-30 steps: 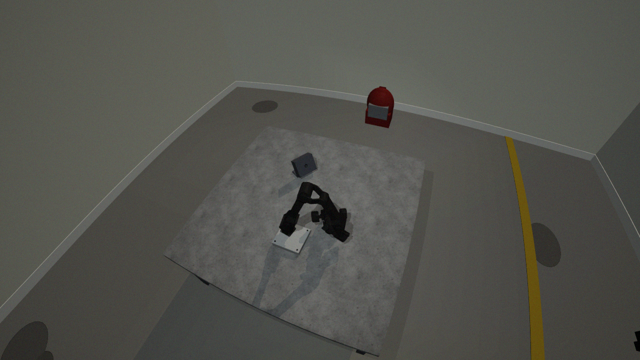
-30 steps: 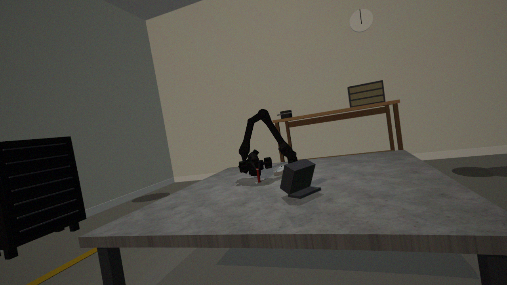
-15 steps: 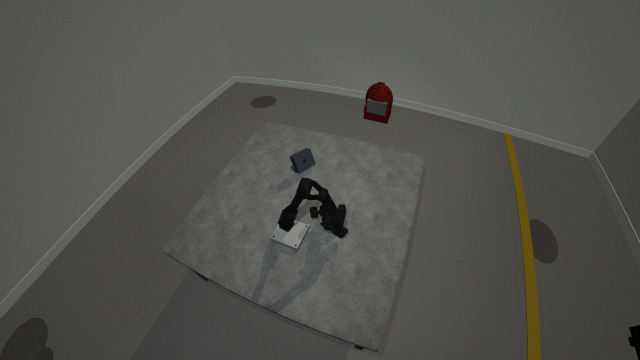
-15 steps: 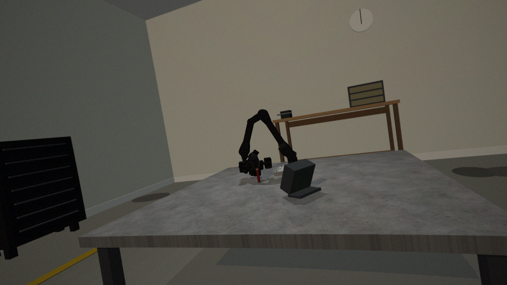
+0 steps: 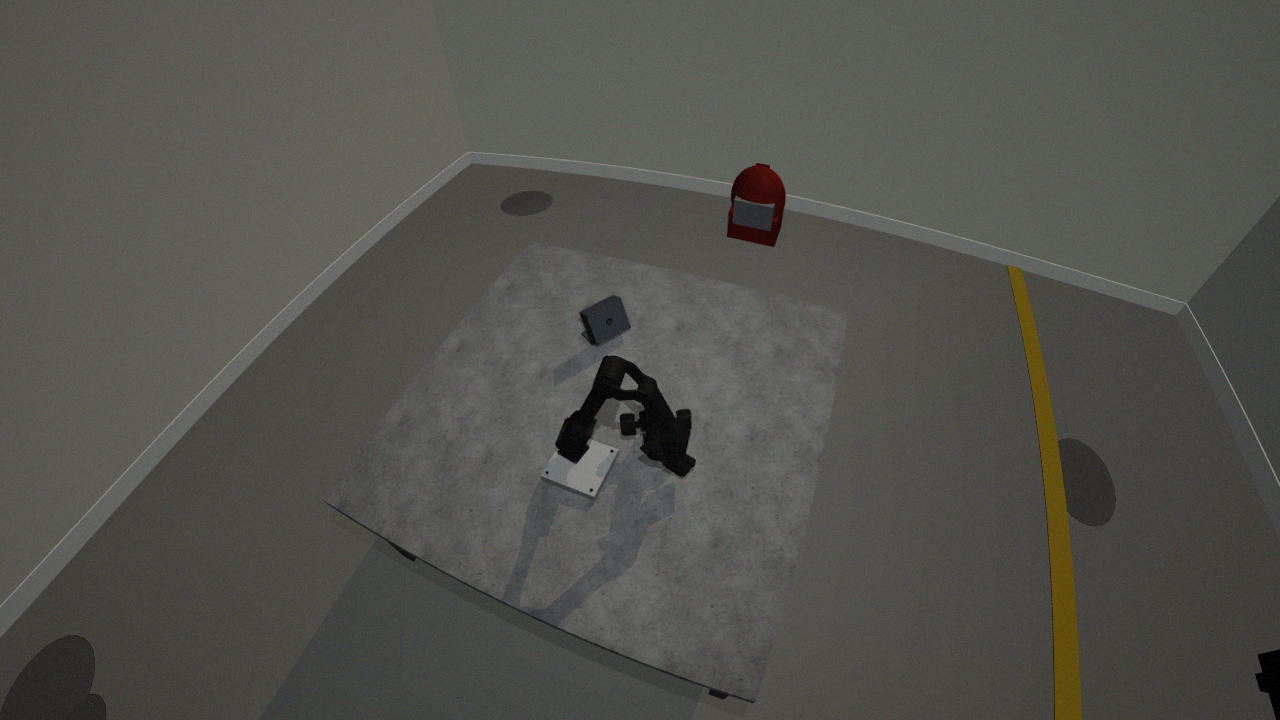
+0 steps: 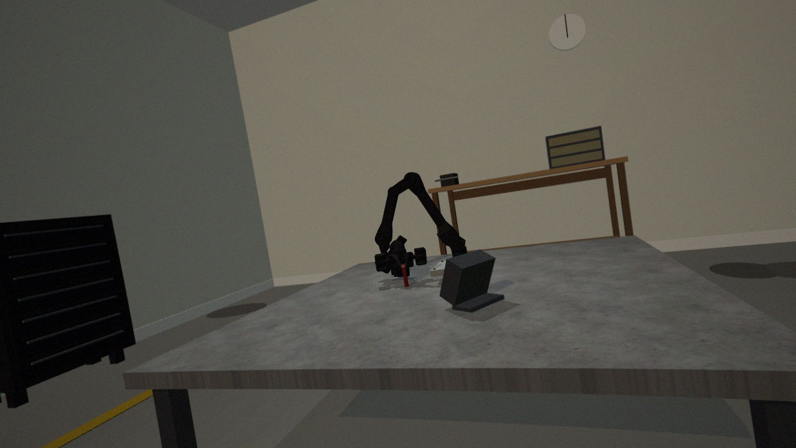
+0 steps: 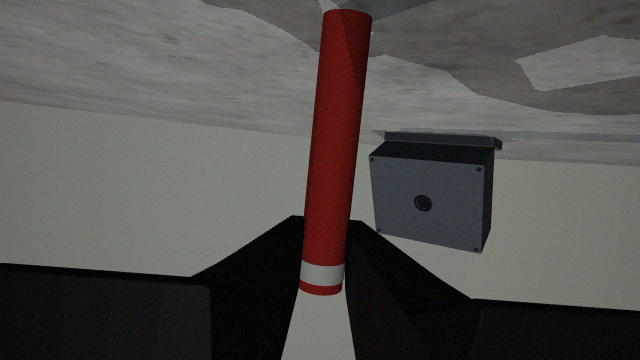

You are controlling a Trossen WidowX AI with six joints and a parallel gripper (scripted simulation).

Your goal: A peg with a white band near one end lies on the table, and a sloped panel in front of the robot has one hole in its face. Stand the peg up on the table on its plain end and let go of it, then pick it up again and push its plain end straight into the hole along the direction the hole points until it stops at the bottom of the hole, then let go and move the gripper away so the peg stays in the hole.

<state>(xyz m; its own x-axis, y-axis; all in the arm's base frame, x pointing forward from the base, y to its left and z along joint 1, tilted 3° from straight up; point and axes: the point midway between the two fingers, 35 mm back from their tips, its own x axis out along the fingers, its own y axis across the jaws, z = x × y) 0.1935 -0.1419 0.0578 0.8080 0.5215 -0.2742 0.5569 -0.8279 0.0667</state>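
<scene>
My gripper tip is now 10 mm above the red peg. The rest, counted from my gripper tip: grey sloped panel 210 mm ahead, 300 mm to the left, 10 mm above.
</scene>
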